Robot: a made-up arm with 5 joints. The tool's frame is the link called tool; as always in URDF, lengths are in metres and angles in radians.
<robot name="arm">
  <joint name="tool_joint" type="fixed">
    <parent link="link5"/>
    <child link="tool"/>
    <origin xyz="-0.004 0.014 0.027" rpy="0 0 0"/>
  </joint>
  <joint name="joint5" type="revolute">
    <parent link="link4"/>
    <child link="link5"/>
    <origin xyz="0.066 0.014 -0.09" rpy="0 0 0"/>
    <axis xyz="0 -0.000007 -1"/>
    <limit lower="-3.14" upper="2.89"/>
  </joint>
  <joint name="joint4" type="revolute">
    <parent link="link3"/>
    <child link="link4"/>
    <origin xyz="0.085 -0.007 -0.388" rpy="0 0 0"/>
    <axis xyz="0 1 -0.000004"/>
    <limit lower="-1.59" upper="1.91"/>
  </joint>
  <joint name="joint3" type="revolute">
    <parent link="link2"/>
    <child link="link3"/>
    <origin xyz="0.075 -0.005 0.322" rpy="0 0 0"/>
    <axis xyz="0 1 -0.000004"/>
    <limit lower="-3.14" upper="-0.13"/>
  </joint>
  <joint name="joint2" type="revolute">
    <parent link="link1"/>
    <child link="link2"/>
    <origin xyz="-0.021 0.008 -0.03" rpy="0 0 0"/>
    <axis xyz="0 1 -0.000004"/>
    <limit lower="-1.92" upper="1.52"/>
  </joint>
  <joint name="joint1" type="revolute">
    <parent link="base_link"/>
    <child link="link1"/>
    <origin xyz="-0.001 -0.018 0.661" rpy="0 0 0"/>
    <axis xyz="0 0 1"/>
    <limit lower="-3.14" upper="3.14"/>
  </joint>
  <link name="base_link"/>
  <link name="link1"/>
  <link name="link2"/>
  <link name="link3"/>
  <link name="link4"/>
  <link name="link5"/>
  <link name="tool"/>
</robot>
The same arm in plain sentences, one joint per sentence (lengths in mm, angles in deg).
The arm has five revolute joints in a row. What follows holds with every joint at zero, and every direction is one of the base frame's. The first joint lies 1 mm along -x and 18 mm along -y and 661 mm along +z from the base frame's origin and rotates about +z, from -179.91 to 179.91 deg. The second joint lies 21 mm along -x and 8 mm along +y and 30 mm along -z from the first joint and rotates about +y, from -110.01 to 87.09 deg. The third joint lies 75 mm along +x and 5 mm along -y and 322 mm along +z from the second joint and rotates about +y, from -179.91 to -7.45 deg. The fourth joint lies 85 mm along +x and 7 mm along -y and 388 mm along -z from the third joint and rotates about +y, from -91.1 to 109.43 deg. The fifth joint lies 66 mm along +x and 14 mm along +y and 90 mm along -z from the fourth joint and rotates about -z, from -179.91 to 165.58 deg. The tool frame, which is the frame that the pose is given for, lies 4 mm along -x and 14 mm along +y and 27 mm along +z from the fifth joint; its axes are parallel to the base frame's.
